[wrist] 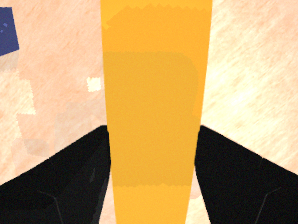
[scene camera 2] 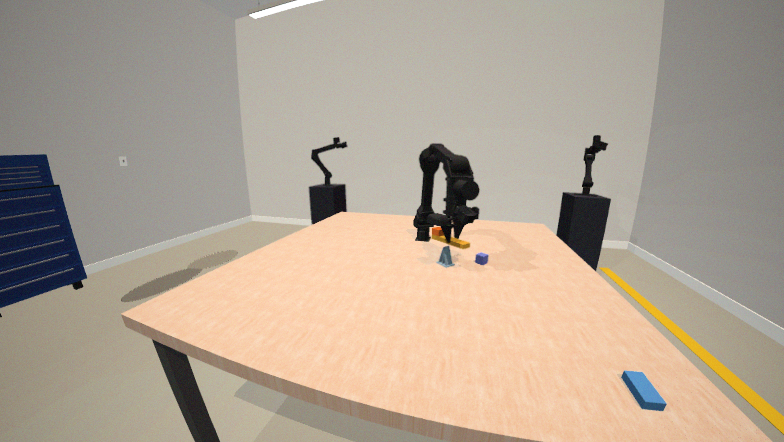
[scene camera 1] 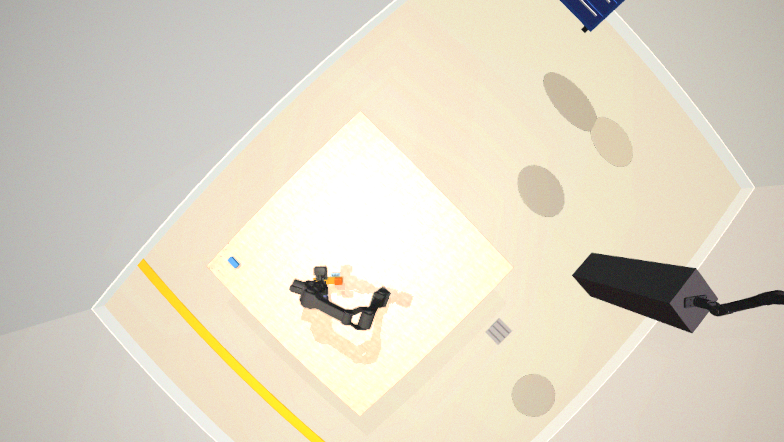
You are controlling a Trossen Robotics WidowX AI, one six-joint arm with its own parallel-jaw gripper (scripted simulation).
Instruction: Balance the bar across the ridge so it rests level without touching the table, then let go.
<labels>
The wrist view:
my gripper: 152, 135
yellow bar: 155, 69, held by my gripper
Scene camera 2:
my gripper: 452, 241
flat blue block: 644, 392
</labels>
